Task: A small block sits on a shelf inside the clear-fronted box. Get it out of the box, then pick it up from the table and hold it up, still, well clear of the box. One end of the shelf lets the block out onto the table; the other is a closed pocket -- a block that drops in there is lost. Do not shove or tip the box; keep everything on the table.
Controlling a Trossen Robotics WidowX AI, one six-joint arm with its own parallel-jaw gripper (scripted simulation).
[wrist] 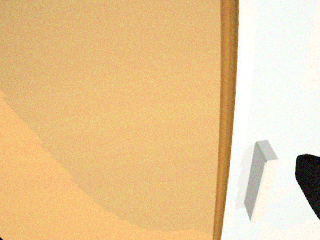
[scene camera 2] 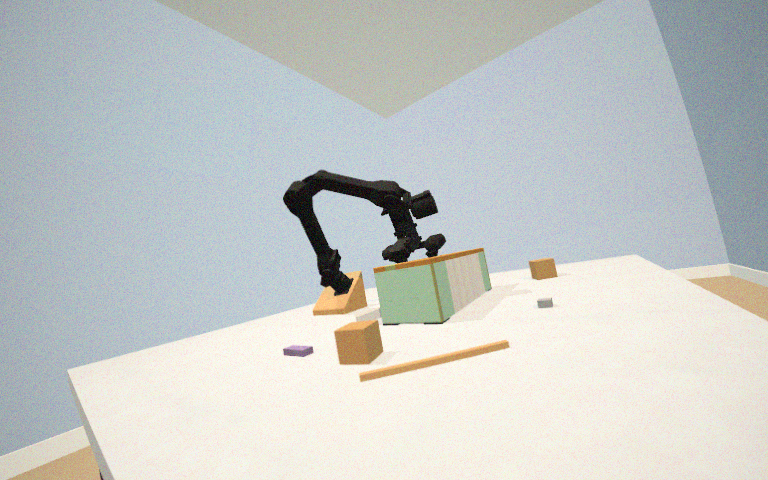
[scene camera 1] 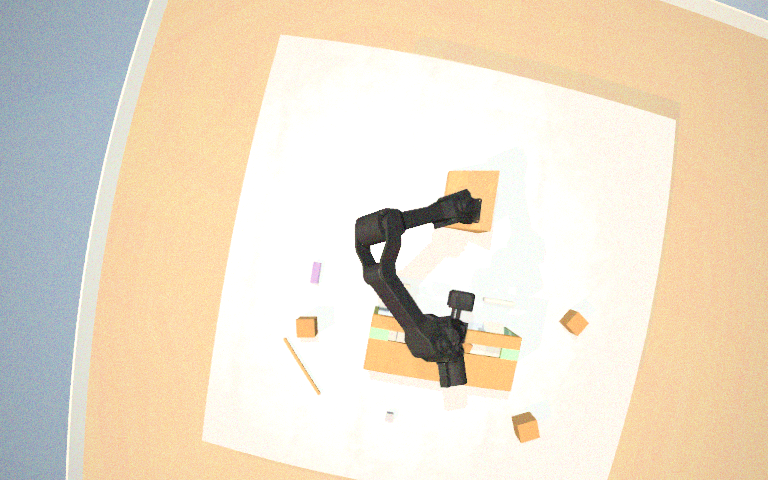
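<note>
The gripper is visible, in scene camera 1 as well. A thin stick is also visible.
</note>
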